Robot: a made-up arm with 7 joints.
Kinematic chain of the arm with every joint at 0, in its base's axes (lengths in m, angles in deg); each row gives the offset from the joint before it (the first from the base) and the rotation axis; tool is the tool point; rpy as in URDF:
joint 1: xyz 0 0 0.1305 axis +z
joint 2: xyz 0 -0.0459 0.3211 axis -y
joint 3: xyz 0 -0.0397 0.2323 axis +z
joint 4: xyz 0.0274 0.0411 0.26 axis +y
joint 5: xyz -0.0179 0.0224 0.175 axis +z
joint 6: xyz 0 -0.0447 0.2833 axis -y
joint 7: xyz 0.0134 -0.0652 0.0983 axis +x
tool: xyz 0 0 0 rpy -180 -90 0
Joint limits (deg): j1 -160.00..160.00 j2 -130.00..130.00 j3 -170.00..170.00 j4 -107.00..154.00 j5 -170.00..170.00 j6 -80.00..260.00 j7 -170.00..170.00
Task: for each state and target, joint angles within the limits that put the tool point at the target. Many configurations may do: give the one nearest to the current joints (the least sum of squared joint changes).
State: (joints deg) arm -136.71 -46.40 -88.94 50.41 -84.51 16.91 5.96
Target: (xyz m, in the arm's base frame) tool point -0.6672 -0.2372 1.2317
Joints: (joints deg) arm -119.60 -31.59 -92.11 50.56 -81.34 16.37 5.96
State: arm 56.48 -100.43 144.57 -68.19 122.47 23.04 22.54
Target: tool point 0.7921 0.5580 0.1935
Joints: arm 58.96 -92.57 141.24 -52.87 122.65 22.44 22.54
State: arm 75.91 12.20 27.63 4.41 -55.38 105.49 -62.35
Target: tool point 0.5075 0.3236 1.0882
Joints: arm 60.58 -54.43 51.44 -24.36 -41.96 126.13 -62.35
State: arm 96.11 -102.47 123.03 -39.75 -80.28 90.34 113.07
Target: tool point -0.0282 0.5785 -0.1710
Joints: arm 129.95 -117.00 157.65 -47.03 -67.57 94.10 113.07
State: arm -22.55 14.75 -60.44 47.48 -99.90 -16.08 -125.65
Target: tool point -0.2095 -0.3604 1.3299
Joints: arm -28.49 26.35 -45.16 71.53 -99.92 -21.12 -125.65
